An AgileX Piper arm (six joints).
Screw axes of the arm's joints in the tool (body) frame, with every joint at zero. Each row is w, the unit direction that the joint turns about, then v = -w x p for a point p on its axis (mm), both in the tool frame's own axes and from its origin. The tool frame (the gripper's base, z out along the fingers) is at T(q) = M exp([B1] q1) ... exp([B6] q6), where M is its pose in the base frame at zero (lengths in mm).
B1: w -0.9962 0 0.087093 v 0 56.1 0
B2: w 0 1 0 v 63.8 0 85
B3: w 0 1 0 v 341.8 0 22
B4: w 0 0 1 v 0 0 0
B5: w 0 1 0 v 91 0 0
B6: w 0 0 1 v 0 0 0
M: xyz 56.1 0 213.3 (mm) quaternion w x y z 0.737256 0 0.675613 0
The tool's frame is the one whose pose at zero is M.
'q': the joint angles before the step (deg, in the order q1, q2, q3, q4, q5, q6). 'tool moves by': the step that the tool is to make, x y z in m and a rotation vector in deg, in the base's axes. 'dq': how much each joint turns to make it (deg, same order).
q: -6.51, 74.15, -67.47, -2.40, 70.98, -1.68
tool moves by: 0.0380, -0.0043, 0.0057, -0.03, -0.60, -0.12
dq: 0.01, 7.57, -8.16, 0.00, 0.00, 0.13
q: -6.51, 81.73, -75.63, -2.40, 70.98, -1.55
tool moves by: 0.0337, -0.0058, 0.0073, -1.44, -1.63, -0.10
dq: 0.00, 6.47, -8.26, -1.28, 0.01, 0.11
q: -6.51, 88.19, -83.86, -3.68, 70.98, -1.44
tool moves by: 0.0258, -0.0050, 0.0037, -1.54, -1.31, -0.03
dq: 0.00, 5.03, -6.50, -1.38, -0.01, 0.00
